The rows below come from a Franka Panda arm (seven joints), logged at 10 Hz.
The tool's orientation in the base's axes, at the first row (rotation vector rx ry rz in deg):
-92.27, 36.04, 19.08
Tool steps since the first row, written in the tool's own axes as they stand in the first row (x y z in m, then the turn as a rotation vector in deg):
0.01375, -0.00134, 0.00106, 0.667, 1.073, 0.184
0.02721, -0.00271, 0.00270, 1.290, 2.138, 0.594
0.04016, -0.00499, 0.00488, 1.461, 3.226, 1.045
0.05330, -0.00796, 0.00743, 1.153, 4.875, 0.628
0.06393, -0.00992, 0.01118, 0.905, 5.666, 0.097
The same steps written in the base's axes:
0.01200, -0.00170, -0.00671, -0.052, 0.005, -1.276
0.02387, -0.00277, -0.01332, -0.102, 0.241, -2.553
0.03593, -0.00318, -0.01898, -0.523, 0.607, -3.604
0.04860, -0.00324, -0.02424, -1.779, 0.200, -4.721
0.05883, -0.00165, -0.02910, -2.510, -0.298, -5.152

